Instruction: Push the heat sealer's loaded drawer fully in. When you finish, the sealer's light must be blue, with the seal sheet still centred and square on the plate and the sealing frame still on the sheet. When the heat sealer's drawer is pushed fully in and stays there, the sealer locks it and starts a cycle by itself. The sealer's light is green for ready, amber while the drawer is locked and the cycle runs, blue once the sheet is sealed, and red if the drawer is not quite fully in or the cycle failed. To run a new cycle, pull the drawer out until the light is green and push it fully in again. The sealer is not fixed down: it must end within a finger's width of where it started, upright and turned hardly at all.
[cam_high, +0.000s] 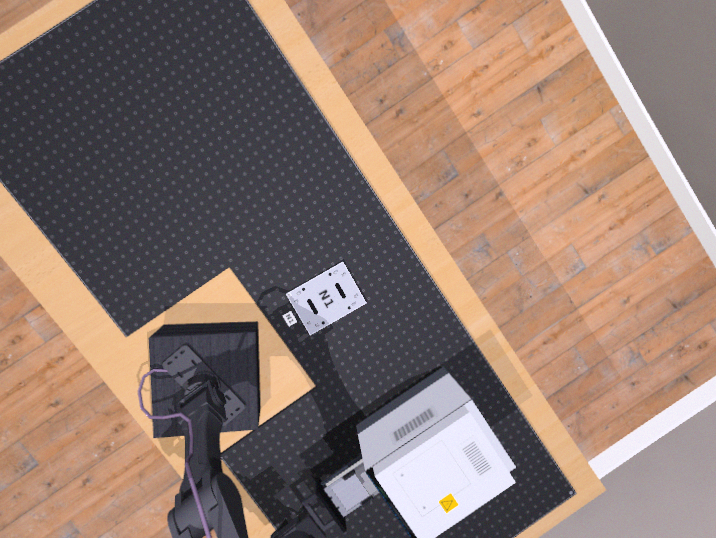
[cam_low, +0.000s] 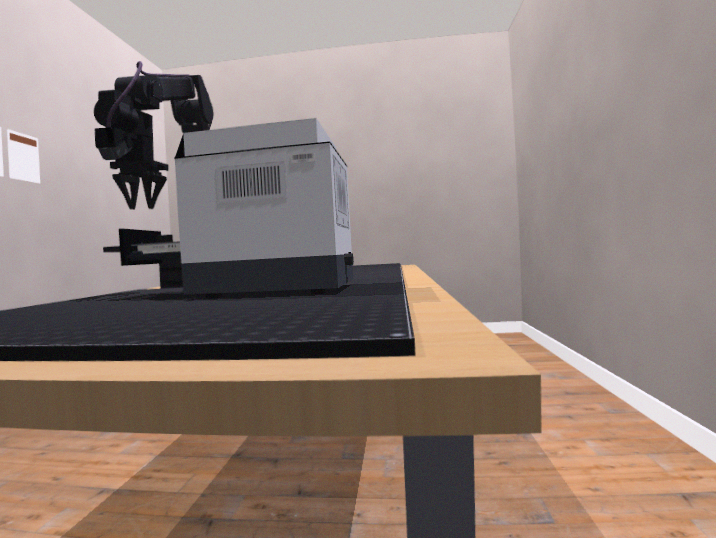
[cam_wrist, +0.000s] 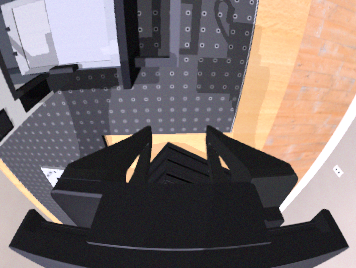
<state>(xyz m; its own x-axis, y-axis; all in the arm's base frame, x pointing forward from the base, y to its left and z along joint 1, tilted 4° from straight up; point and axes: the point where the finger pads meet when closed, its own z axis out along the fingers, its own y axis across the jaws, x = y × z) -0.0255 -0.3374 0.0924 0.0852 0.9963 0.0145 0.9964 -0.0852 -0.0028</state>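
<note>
My gripper is now 110 mm above the sealer drawer, 100 mm short of it and 80 mm to the left of it. Also, from my hand: tag (320 mm to the left, 240 mm ahead, 200 mm below).
</note>
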